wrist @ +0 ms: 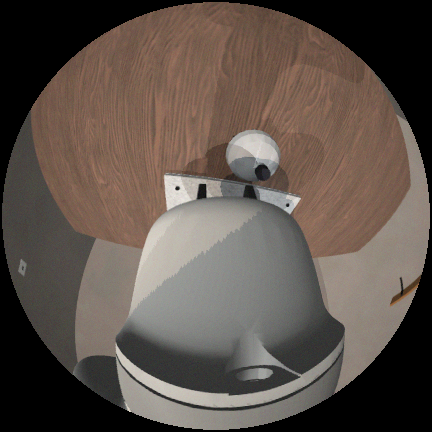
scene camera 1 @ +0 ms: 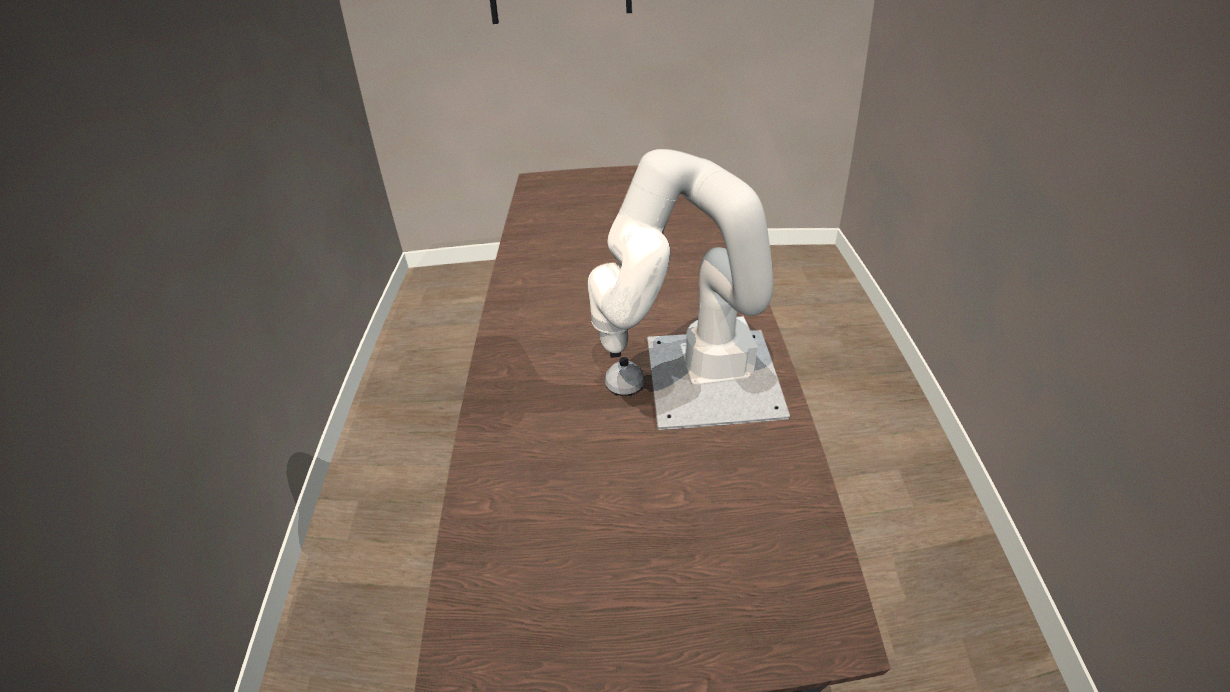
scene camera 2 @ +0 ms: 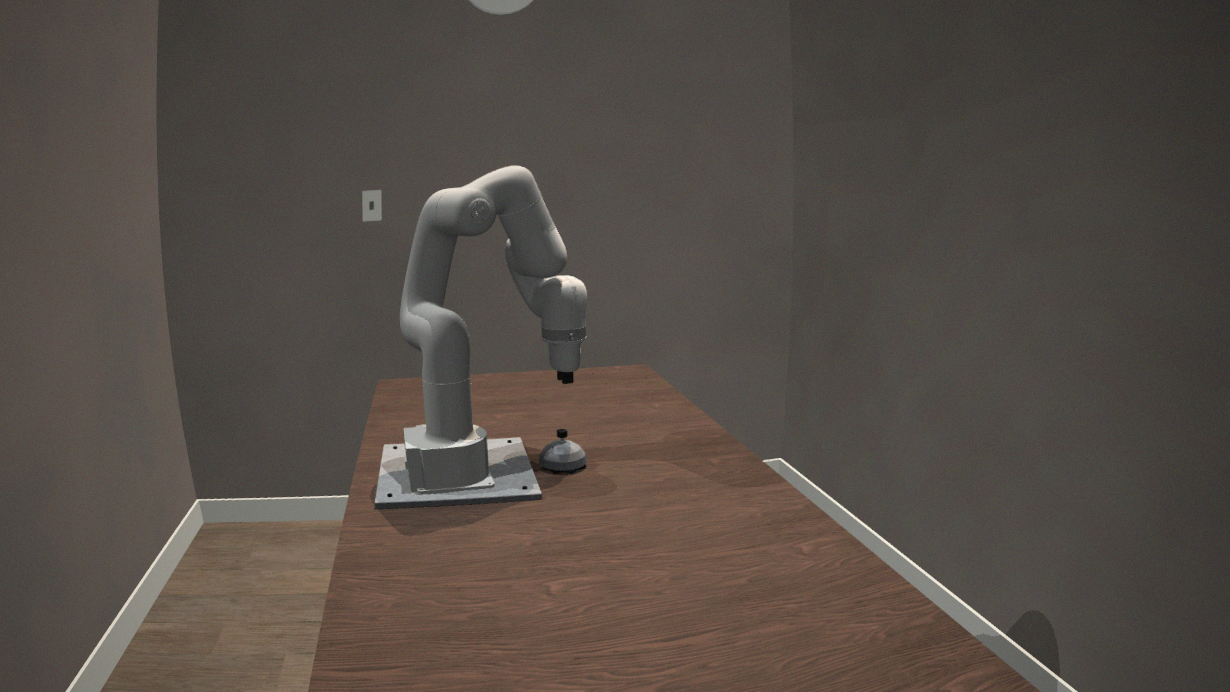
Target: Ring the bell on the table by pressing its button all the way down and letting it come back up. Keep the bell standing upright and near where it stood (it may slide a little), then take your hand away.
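Observation:
The bell is a grey dome standing upright on the table, close beside the robot's base plate. Its black button stands up on top of the dome. My gripper is open, with its two black fingers apart and nothing seen between them. It points down and hangs well above the button with a clear gap, touching neither button nor dome. In the wrist view the bell shows ahead and to the right of the fingers. The fingertips are partly hidden there by the gripper housing.
The grey base plate with the arm's base lies right next to the bell. The brown wooden table carries both. Walls stand around the table, and a light switch is on one of them.

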